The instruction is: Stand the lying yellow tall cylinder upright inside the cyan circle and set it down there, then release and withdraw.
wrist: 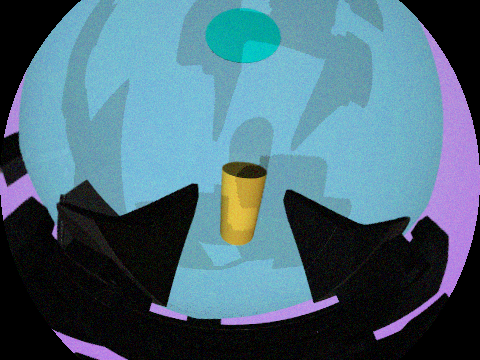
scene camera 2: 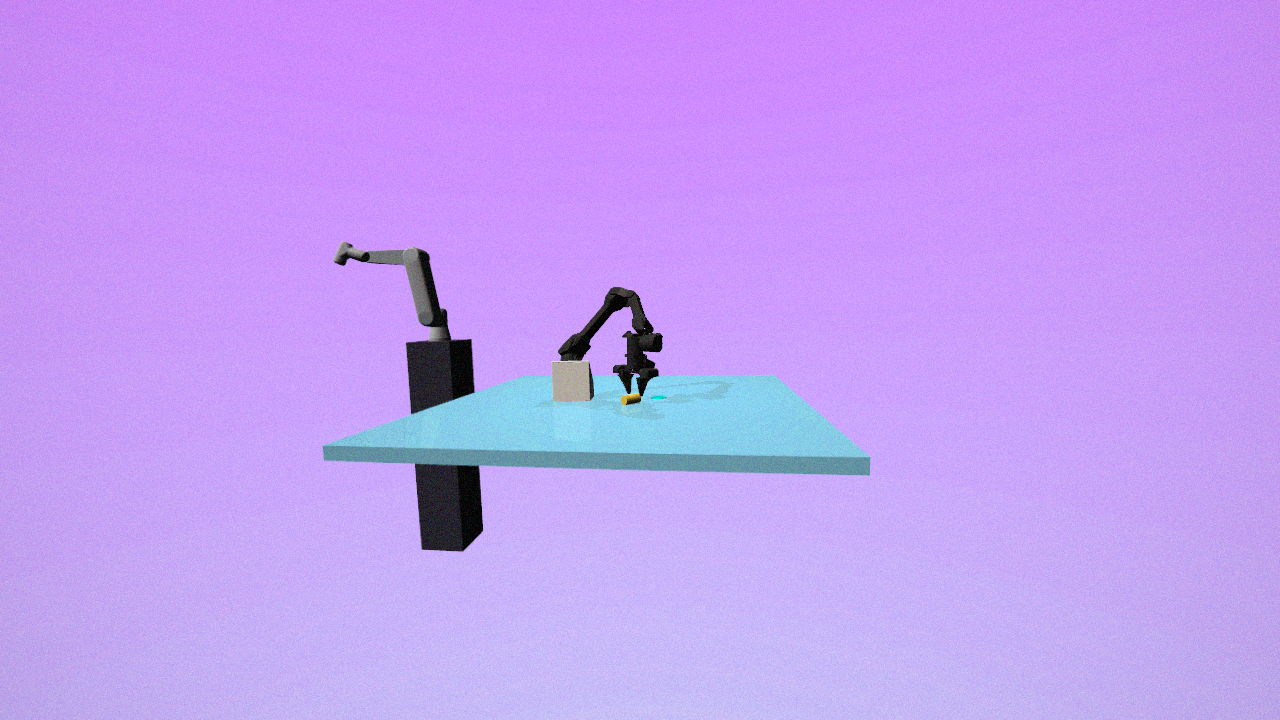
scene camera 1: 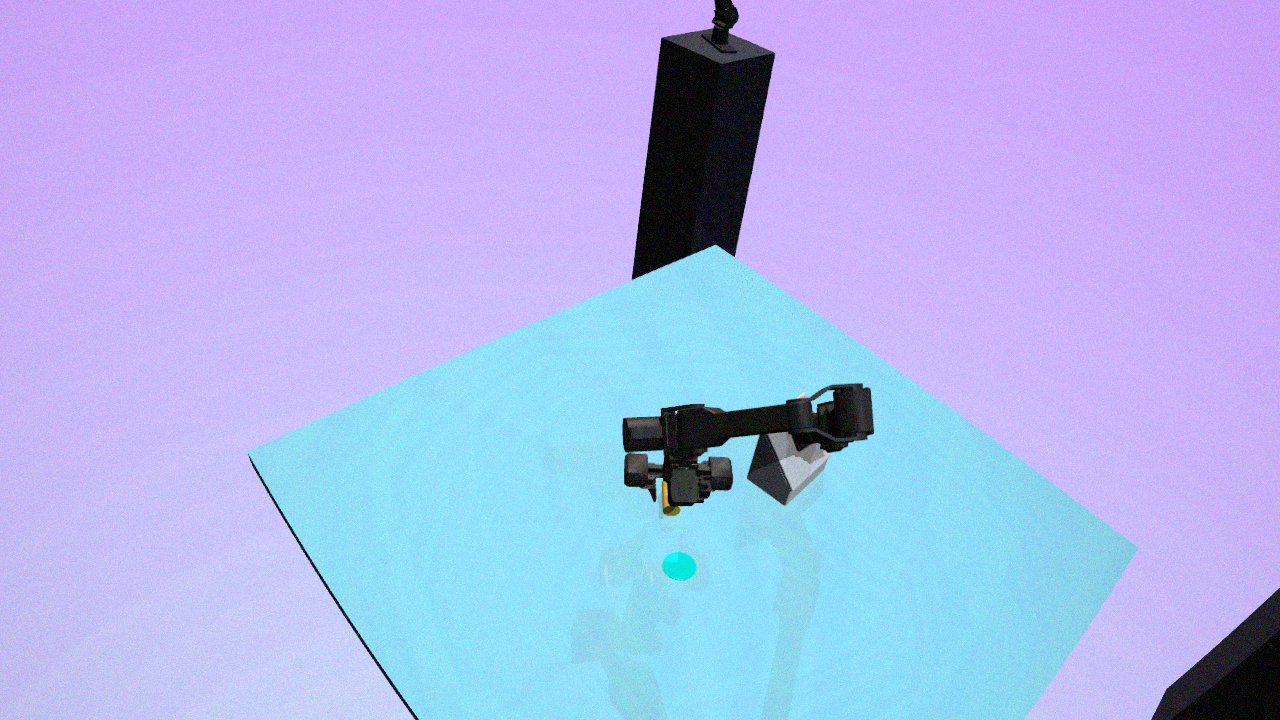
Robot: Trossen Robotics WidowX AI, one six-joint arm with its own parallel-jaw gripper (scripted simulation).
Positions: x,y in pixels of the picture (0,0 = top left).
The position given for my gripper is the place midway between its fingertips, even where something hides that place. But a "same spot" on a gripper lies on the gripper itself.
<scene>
My gripper shows in the wrist view, in scene camera 2 and in scene camera 1 [672,501]. The same spot on my gripper: [wrist: 134,257] is [scene camera 2: 630,375].
</scene>
